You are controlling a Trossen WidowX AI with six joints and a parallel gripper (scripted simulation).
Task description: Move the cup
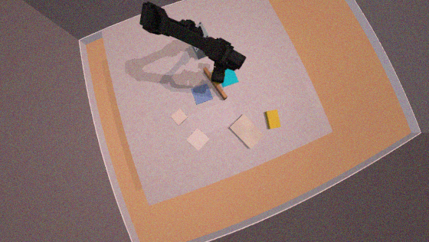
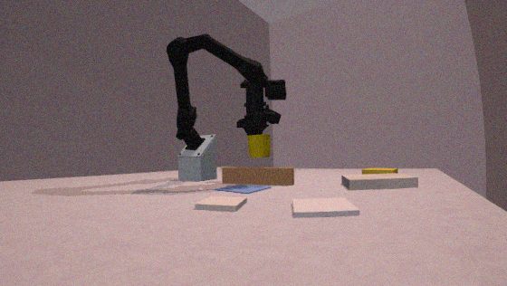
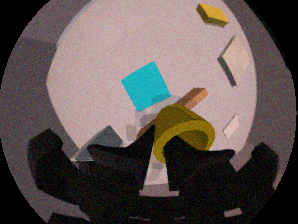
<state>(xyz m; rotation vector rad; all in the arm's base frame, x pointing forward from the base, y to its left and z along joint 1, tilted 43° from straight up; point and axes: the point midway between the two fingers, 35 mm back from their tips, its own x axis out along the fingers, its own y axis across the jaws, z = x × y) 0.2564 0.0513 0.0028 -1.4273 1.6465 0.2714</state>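
Right now the cyan pad is 120 mm below my gripper tip and 70 mm to the left of it. Round my gripper tip: blue pad 130 mm to the right, 120 mm below, 50 mm ahead; brown wooden bar 100 mm below, 30 mm to the right, 20 mm ahead; yellow cup 20 mm to the right, 20 mm ahead.
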